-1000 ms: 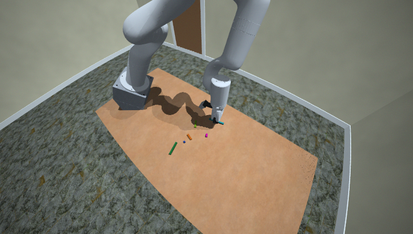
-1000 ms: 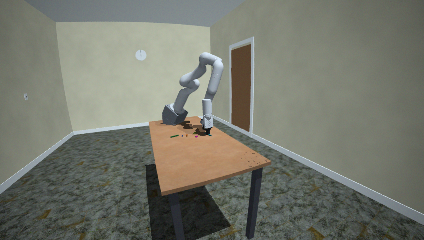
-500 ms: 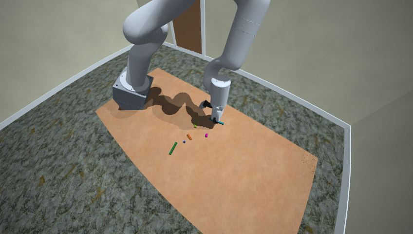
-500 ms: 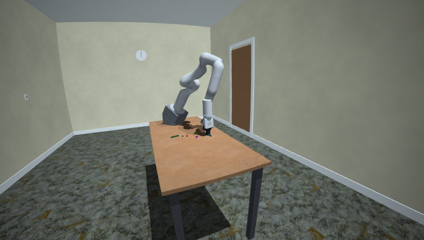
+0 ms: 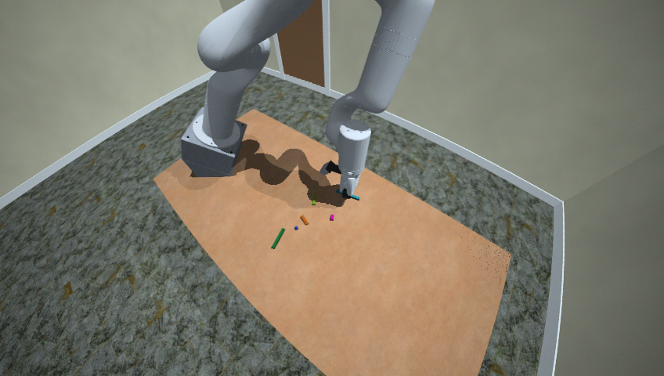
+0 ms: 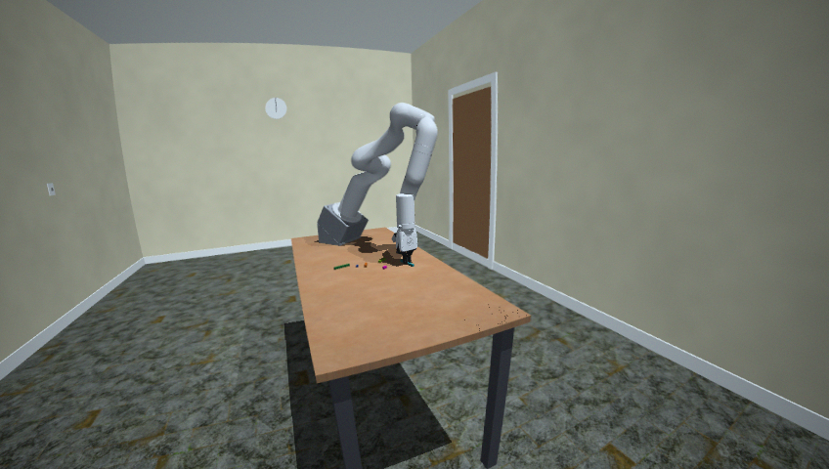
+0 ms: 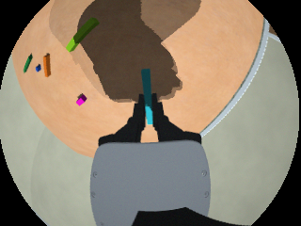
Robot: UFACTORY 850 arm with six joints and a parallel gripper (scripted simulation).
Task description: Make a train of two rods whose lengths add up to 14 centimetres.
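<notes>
My hand is 19 cm to the left of the orange rod, 4 cm past it and 2 cm above it. The rest, counted from my hand: turquoise rod: 2 cm below; magenta rod: 11 cm to the right, 3 cm ahead, 2 cm below; lime rod: 11 cm to the right, 8 cm behind, 2 cm below.
</notes>
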